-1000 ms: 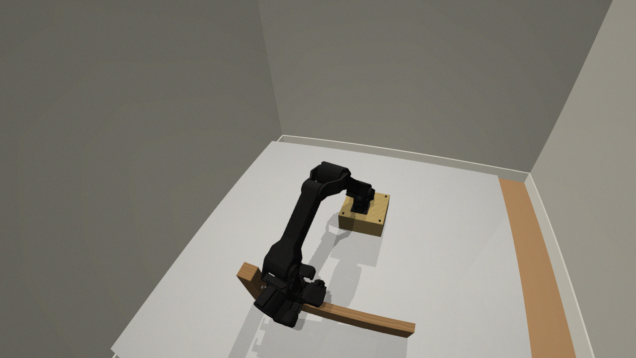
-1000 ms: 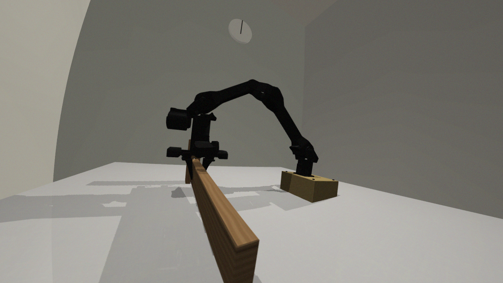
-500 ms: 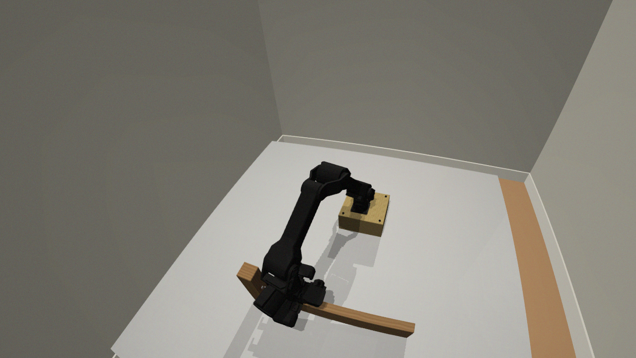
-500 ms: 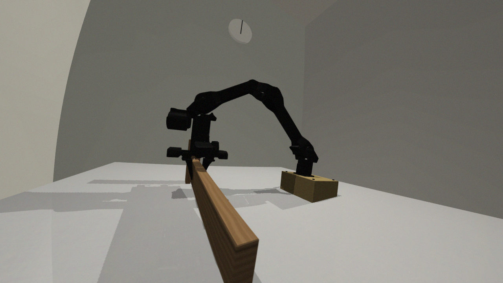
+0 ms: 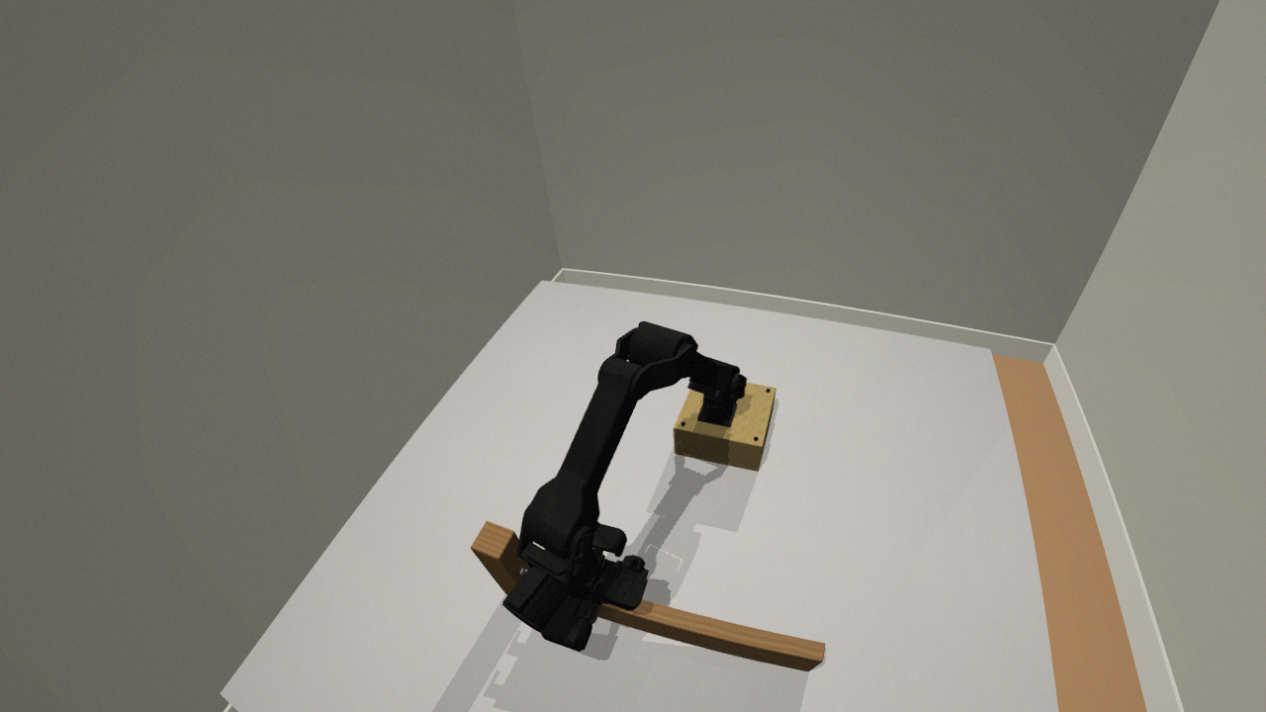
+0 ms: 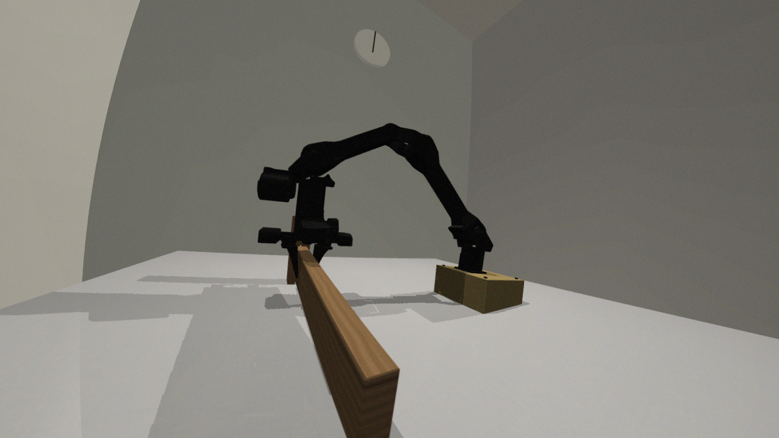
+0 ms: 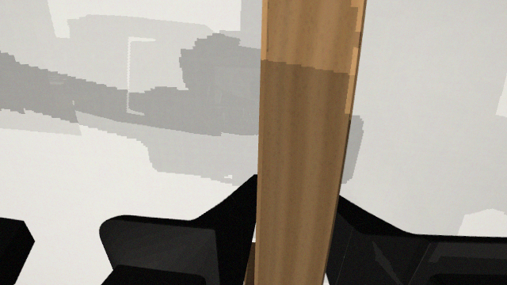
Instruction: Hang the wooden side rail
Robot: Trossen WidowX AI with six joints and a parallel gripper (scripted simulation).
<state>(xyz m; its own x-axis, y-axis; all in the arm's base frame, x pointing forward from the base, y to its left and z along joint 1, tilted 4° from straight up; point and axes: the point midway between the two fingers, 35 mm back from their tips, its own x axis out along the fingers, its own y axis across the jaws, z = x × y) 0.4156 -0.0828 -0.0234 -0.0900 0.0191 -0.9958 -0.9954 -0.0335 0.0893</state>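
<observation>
Now: gripper tip 14 cm to the left of the wooden headboard post and 4 cm below it.
</observation>
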